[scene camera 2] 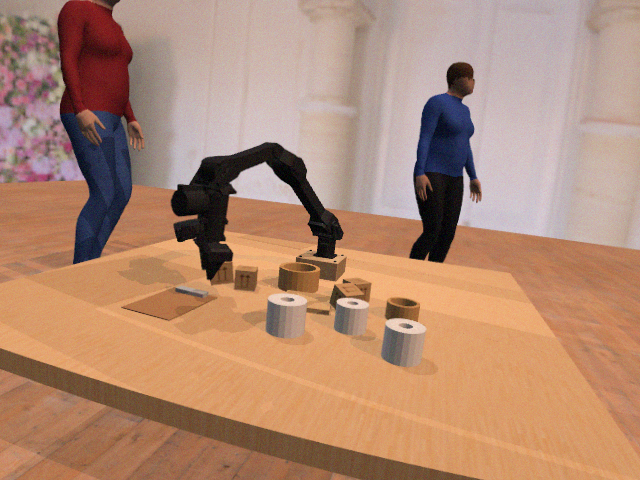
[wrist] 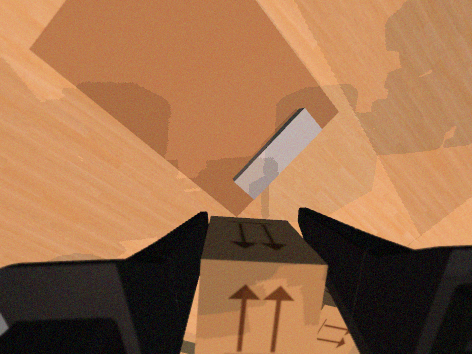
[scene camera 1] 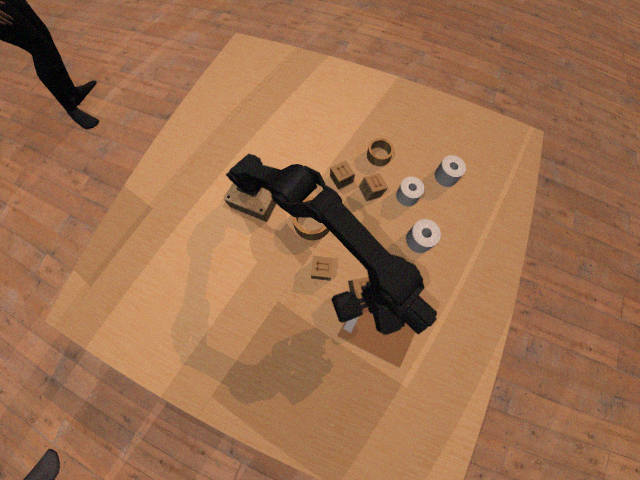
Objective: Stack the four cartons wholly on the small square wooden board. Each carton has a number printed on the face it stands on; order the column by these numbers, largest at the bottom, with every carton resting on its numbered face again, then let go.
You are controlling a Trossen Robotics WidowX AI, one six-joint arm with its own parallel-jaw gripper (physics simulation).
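Pixels of known places: gripper, fingertip midpoint: (scene camera 2: 206, 274) (wrist: 253, 216) (scene camera 1: 364, 302); arm's base at its link origin: (scene camera 2: 325, 255) (scene camera 1: 250, 184).
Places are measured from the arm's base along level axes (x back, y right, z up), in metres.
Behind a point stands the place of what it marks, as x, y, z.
My gripper (scene camera 1: 366, 305) @(-0.427, 0.183, 0.003) (scene camera 2: 210, 273) @(-0.427, 0.183, 0.003) (wrist: 253, 216) @(-0.427, 0.183, 0.003) is shut on a brown carton (scene camera 1: 358, 285) @(-0.395, 0.156, 0.046) (scene camera 2: 223, 272) @(-0.429, 0.137, 0.017) (wrist: 262, 300) @(-0.418, 0.165, 0.042) with arrow marks, held upright near a corner of the brown mat. A second carton (scene camera 1: 322, 267) @(-0.292, 0.141, -0.003) (scene camera 2: 246, 277) @(-0.314, 0.128, -0.021) (wrist: 335, 327) @(-0.296, 0.146, -0.003) stands on the table close by. A third carton (scene camera 1: 342, 174) @(-0.235, -0.137, -0.003) (scene camera 2: 361, 289) @(-0.251, -0.166, -0.018) and a fourth carton (scene camera 1: 373, 186) @(-0.333, -0.131, 0.006) (scene camera 2: 345, 293) @(-0.363, -0.146, -0.002) stand close together across the table; the fourth looks slanted in scene camera 2. The small wooden board (scene camera 2: 317, 310) @(-0.382, -0.088, -0.049) shows partly behind the white rolls. In scene camera 1 the arm mostly hides it. No printed numbers show.
The brown mat (scene camera 1: 385, 346) @(-0.530, 0.264, -0.055) (scene camera 2: 165, 308) @(-0.543, 0.217, -0.055) (wrist: 170, 65) @(-0.525, 0.223, -0.055) bears a grey bar (scene camera 1: 350, 324) @(-0.420, 0.247, -0.045) (scene camera 2: 191, 291) @(-0.431, 0.220, -0.045) (wrist: 280, 152) @(-0.421, 0.229, -0.045). Three white rolls (scene camera 1: 423, 235) @(-0.522, -0.069, -0.040) (scene camera 1: 410, 191) @(-0.437, -0.163, 0.003) (scene camera 1: 450, 170) @(-0.529, -0.279, 0.008) stand beyond the arm. A large ring (scene camera 1: 311, 232) @(-0.226, 0.066, 0.002) (scene camera 2: 298, 279) @(-0.260, 0.003, -0.018) and a small ring (scene camera 1: 379, 159) @(-0.317, -0.241, -0.018) (scene camera 2: 402, 311) @(-0.349, -0.282, -0.026) stand near the cartons.
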